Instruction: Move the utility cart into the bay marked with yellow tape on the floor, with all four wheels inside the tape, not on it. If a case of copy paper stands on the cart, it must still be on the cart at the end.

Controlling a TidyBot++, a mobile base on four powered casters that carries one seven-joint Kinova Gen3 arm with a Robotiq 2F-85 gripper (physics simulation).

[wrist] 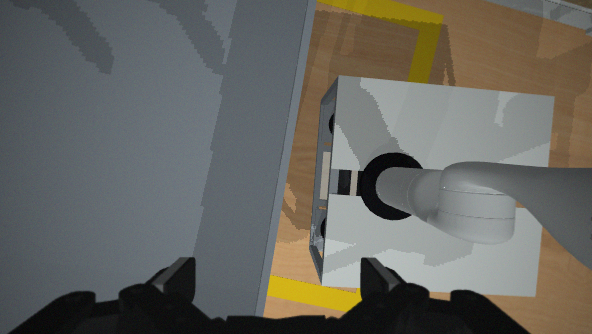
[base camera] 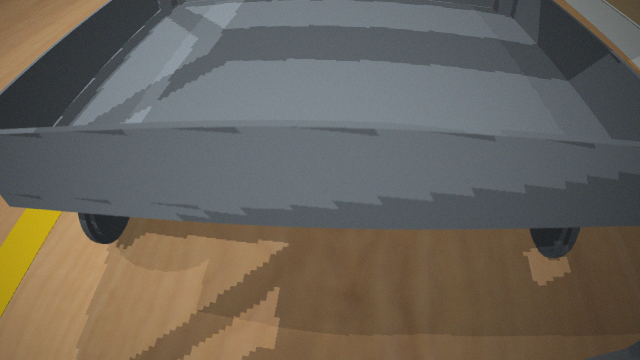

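Where they show: gripper, fingertip midpoint: (wrist: 278, 275); arm's base at its link origin: (wrist: 394, 186).
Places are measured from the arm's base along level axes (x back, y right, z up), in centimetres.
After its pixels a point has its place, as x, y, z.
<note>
The utility cart (base camera: 320, 175) {-27.3, 0.4, -21.4} (wrist: 125, 165) {-41.8, 2.5, 39.7} is grey, with an open, raised-rim tray. It spans the base view; in the wrist view it fills the left. Two near wheels, the left one (base camera: 104, 229) {-33.9, -23.8, -35.4} and the right one (base camera: 555, 242) {-29.0, 25.5, -34.7}, show under it on the wood floor. Yellow tape (base camera: 27, 250) {-33.5, -39.0, -39.6} (wrist: 427, 50) {24.1, 48.6, -39.6} runs left of the left wheel, with clear space between them. The far wheels are hidden. No copy paper shows on the visible tray. My gripper (wrist: 278, 275) {-27.2, -1.8, 52.8} is open and empty, its fingertips on either side of the cart's near rim in the wrist view; its height above the rim is unclear.
My light grey base (wrist: 440, 120) {10.4, 16.6, -1.4} stands close to the cart's near edge, with a strip of floor between, and covers part of the tape's end line. A pale flat surface (base camera: 607, 22) {-104.1, 92.8, -35.7} shows beyond the cart at upper right. A pale edge (wrist: 555, 12) {68.7, 65.5, -35.4} crosses the wrist view's top right.
</note>
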